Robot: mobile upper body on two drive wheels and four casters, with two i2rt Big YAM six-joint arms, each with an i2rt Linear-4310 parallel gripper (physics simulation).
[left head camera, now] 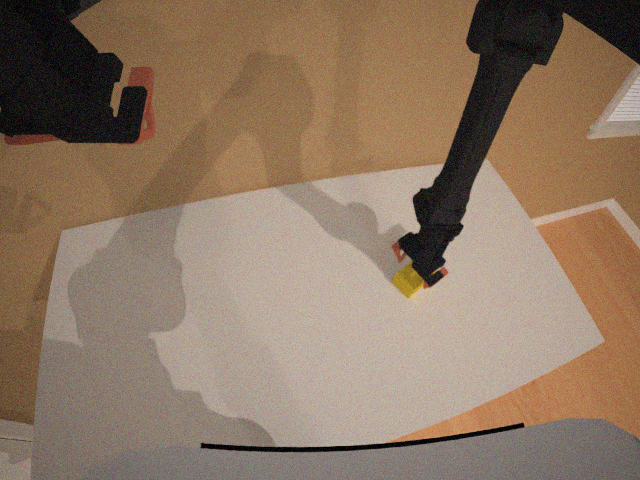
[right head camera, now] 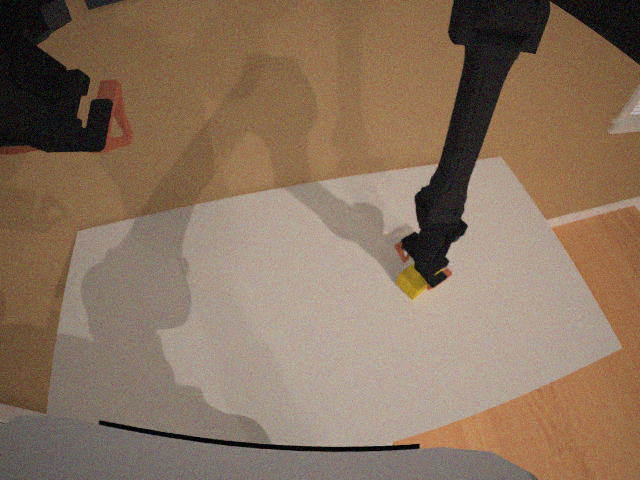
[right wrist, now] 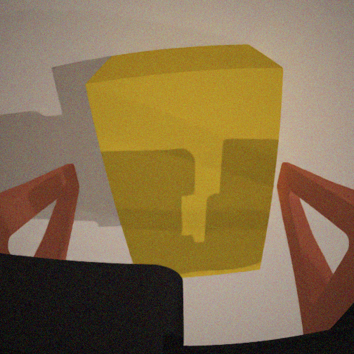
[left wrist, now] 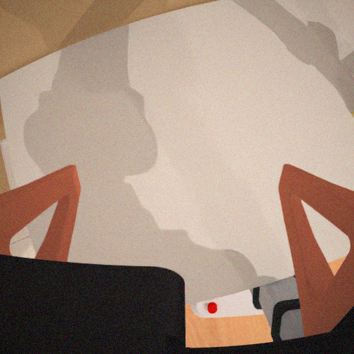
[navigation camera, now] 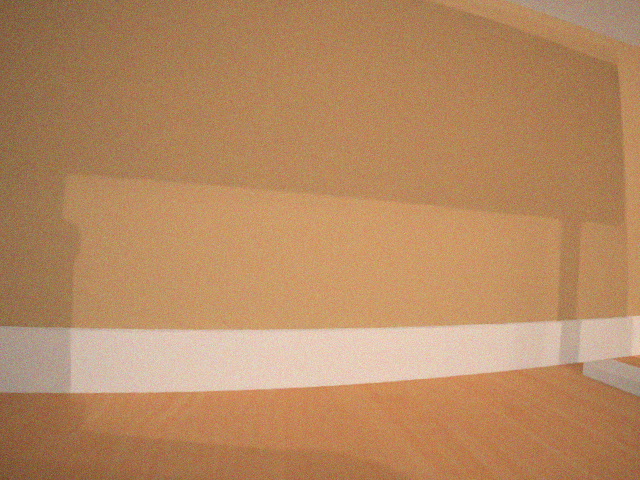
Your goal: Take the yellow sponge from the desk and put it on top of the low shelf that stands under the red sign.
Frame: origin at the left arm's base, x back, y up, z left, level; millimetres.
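Seen in the pictures: left gripper, between the fingertips: [left head camera: 112, 131] [right head camera: 95, 139]; right gripper, between the fingertips: [left head camera: 412, 274] [right head camera: 417, 274].
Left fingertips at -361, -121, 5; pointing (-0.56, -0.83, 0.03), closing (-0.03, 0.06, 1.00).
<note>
A point is followed by its place in that frame, as x, y, z.
The yellow sponge [left head camera: 406, 281] {-470, -645, -453} [right head camera: 410, 283] {-467, -645, -455} [right wrist: 190, 110] is a block on the white desk [left head camera: 310, 335] {-353, -690, -219} [right head camera: 320, 351] {-313, -690, -242} [left wrist: 225, 125] [right wrist: 320, 45]. My right gripper [left head camera: 416, 265] {-502, -666, -482} [right head camera: 420, 265] {-502, -666, -482} [right wrist: 177, 174] is open over the sponge, pointing down. In the right wrist view one fingertip shows on each side of the sponge, with a narrower gap at the picture's right; how far down the tips reach is unclear. My left gripper [left head camera: 82, 135] [right head camera: 56, 147] [left wrist: 179, 175] is open and empty, high up at the upper left in the head views. The low shelf and the red sign do not show.
A tan wall [left head camera: 330, 103] {-889, -430, -270} [right head camera: 330, 113] {-887, -463, -261} [navigation camera: 310, 258] {-874, -1209, -210} rises behind the desk, with a white baseboard [navigation camera: 258, 359] {-842, -1363, -140} and wood floor [navigation camera: 310, 428] {-738, -1410, -223} [left head camera: 594, 268] {-917, -1409, -2082}. A pale low edge [navigation camera: 615, 373] {-876, -1385, -749} lies at the right in the navigation view. My grey base [left wrist: 287, 310] and a red button [left wrist: 212, 307] show below the desk edge.
</note>
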